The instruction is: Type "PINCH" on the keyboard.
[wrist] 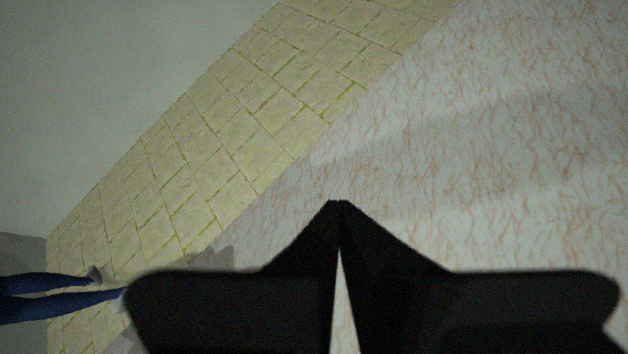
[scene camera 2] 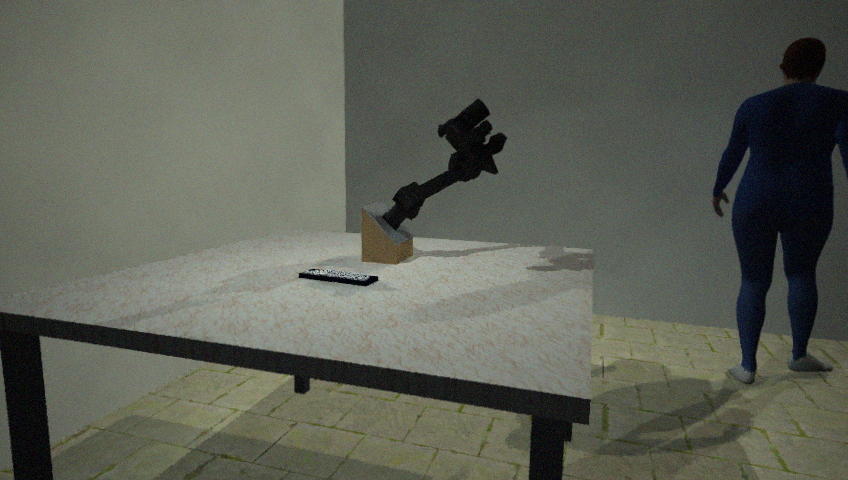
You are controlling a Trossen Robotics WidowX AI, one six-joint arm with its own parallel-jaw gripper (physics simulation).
The pictures show: my gripper and a dark keyboard.
My gripper shows as well in the wrist view.
